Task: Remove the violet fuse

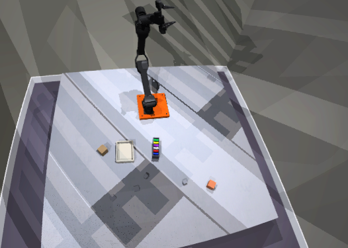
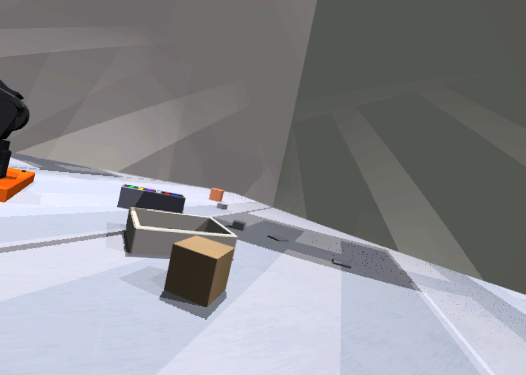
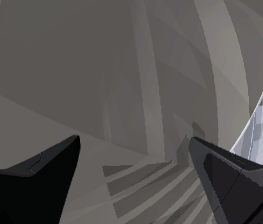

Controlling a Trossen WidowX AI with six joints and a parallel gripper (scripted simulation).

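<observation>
Right now my gripper tip is 530 mm short of the violet fuse, 100 mm to the left of it and 560 mm above it. Also, from my gripper tip: tan cube 540 mm ahead, 420 mm to the right, 570 mm below; then cream tray 550 mm ahead, 290 mm to the right, 590 mm below; then orange cube 790 mm ahead, 200 mm to the left, 570 mm below.
</observation>
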